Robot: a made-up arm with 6 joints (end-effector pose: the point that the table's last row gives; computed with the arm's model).
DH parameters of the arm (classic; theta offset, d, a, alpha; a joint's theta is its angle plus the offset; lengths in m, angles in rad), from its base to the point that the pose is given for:
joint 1: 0 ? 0 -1.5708
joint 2: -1.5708 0 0.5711 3.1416
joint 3: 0 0 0 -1.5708
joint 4: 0 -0.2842 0 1.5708
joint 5: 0 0.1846 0 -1.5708
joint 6: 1.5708 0 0 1.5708
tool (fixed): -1.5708 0 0 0
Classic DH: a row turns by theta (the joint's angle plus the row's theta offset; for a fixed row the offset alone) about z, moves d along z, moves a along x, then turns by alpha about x.
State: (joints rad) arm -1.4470 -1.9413 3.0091 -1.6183 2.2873 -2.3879
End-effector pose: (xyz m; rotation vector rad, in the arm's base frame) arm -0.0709 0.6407 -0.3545 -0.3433 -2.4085 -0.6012
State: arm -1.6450 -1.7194 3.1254 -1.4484 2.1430 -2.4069
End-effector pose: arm 0.0301 0.7086 -0.2185 -0.2672 -2.4698 -0.7484
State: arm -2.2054 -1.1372 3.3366 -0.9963 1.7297 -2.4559
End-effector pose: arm 0.3556 0.6522 0.1724 -0.0768 -2.8315 -1.3435
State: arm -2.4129 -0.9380 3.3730 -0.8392 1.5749 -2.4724
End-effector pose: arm 0.4386 0.5568 0.3018 0.0148 2.5242 1.3063
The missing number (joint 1, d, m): 0.172
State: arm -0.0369 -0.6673 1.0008 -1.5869 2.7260 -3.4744
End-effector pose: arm -0.1971 0.0103 0.9214 1.2239 0.6004 -1.5054
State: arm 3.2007 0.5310 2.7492 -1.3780 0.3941 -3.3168
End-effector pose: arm -0.2639 0.0198 1.0004 1.2782 -0.3366 0.9537
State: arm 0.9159 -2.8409 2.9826 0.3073 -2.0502 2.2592
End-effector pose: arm 0.2067 -0.0197 -0.4495 1.3404 -0.8012 -1.9282
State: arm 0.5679 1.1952 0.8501 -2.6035 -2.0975 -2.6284
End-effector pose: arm 0.5611 0.5460 0.1963 -0.0390 -1.9459 0.5053
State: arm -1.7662 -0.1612 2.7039 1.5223 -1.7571 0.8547
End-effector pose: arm 0.0719 0.4092 0.6359 -0.0062 0.6779 3.0635
